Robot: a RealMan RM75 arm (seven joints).
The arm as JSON. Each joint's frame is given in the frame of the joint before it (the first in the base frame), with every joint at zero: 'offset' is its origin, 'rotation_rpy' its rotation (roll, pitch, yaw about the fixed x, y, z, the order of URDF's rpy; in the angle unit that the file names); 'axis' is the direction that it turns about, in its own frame. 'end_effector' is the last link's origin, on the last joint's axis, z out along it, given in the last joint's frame.
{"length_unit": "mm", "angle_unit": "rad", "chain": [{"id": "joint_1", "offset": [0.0, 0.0, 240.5], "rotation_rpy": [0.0, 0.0, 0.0], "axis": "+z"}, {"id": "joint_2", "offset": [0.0, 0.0, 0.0], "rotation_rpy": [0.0, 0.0, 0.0], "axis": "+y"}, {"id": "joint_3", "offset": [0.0, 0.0, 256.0], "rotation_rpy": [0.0, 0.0, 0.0], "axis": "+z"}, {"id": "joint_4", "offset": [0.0, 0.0, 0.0], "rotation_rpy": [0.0, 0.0, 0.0], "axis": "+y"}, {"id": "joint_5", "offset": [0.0, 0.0, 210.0], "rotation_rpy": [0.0, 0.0, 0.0], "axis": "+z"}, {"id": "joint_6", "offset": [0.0, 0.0, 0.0], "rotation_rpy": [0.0, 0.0, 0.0], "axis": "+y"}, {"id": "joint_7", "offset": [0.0, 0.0, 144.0], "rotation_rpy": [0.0, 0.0, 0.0], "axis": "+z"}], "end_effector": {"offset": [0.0, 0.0, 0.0], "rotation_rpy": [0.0, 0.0, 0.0]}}
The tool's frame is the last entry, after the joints.
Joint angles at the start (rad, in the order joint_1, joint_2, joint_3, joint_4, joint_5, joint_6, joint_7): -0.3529 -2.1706 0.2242 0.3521 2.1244 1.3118 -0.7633
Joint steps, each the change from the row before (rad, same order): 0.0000 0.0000 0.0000 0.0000 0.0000 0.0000 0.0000; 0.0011 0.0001 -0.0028 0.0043 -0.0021 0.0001 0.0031; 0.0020 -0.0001 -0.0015 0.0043 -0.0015 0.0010 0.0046; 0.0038 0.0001 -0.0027 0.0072 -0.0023 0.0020 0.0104; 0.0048 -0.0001 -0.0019 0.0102 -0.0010 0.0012 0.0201; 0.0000 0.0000 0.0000 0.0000 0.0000 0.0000 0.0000; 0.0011 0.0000 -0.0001 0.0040 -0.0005 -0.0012 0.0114; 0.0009 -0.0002 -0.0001 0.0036 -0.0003 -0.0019 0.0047; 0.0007 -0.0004 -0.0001 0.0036 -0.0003 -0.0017 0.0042; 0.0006 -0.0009 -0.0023 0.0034 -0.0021 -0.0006 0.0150; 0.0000 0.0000 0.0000 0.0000 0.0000 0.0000 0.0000; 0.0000 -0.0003 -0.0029 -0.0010 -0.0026 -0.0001 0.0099; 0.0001 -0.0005 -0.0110 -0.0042 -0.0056 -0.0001 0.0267; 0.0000 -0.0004 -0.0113 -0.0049 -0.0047 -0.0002 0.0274; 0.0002 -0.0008 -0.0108 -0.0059 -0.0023 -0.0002 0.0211
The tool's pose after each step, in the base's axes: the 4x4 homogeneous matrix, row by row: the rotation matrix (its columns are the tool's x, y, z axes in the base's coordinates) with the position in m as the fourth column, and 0 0 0 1 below. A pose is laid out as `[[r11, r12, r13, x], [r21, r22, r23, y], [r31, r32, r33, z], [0, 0, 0, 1]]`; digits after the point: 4 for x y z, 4 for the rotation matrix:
[[0.7792, 0.5859, 0.2228, -0.3507], [0.3063, -0.6660, 0.6802, 0.2561], [0.5469, -0.4617, -0.6984, -0.0576], [0, 0, 0, 1]]
[[0.7814, 0.5840, 0.2197, -0.3516], [0.3028, -0.6628, 0.6849, 0.2564], [0.5456, -0.4686, -0.6948, -0.0561], [0, 0, 0, 1]]
[[0.7846, 0.5807, 0.2172, -0.3524], [0.2988, -0.6612, 0.6882, 0.2563], [0.5432, -0.4751, -0.6922, -0.0549], [0, 0, 0, 1]]
[[0.7915, 0.5729, 0.2127, -0.3540], [0.2905, -0.6590, 0.6938, 0.2559], [0.5377, -0.4874, -0.6880, -0.0528], [0, 0, 0, 1]]
[[0.8057, 0.5556, 0.2054, -0.3561], [0.2764, -0.6594, 0.6991, 0.2552], [0.5239, -0.5065, -0.6848, -0.0503], [0, 0, 0, 1]]
[[0.8057, 0.5556, 0.2054, -0.3561], [0.2764, -0.6594, 0.6991, 0.2552], [0.5239, -0.5065, -0.6848, -0.0503], [0, 0, 0, 1]]
[[0.8137, 0.5452, 0.2016, -0.3569], [0.2688, -0.6605, 0.7011, 0.2553], [0.5154, -0.5163, -0.6840, -0.0493], [0, 0, 0, 1]]
[[0.8179, 0.5404, 0.1976, -0.3577], [0.2661, -0.6597, 0.7029, 0.2554], [0.5102, -0.5223, -0.6833, -0.0486], [0, 0, 0, 1]]
[[0.8217, 0.5359, 0.1940, -0.3584], [0.2635, -0.6590, 0.7045, 0.2555], [0.5054, -0.5278, -0.6827, -0.0480], [0, 0, 0, 1]]
[[0.8296, 0.5244, 0.1917, -0.3588], [0.2529, -0.6591, 0.7083, 0.2557], [0.4978, -0.5391, -0.6794, -0.0471], [0, 0, 0, 1]]
[[0.8296, 0.5244, 0.1917, -0.3588], [0.2529, -0.6591, 0.7083, 0.2557], [0.4978, -0.5391, -0.6794, -0.0471], [0, 0, 0, 1]]
[[0.8327, 0.5194, 0.1919, -0.3588], [0.2464, -0.6581, 0.7115, 0.2559], [0.4958, -0.5452, -0.6760, -0.0469], [0, 0, 0, 1]]
[[0.8398, 0.5077, 0.1922, -0.3589], [0.2302, -0.6537, 0.7209, 0.2562], [0.4916, -0.5612, -0.6659, -0.0464], [0, 0, 0, 1]]
[[0.8471, 0.4954, 0.1925, -0.3591], [0.2141, -0.6495, 0.7296, 0.2564], [0.4865, -0.5768, -0.6562, -0.0460], [0, 0, 0, 1]]
[[0.8511, 0.4883, 0.1930, -0.3590], [0.2034, -0.6455, 0.7362, 0.2562], [0.4841, -0.5873, -0.6487, -0.0463], [0, 0, 0, 1]]

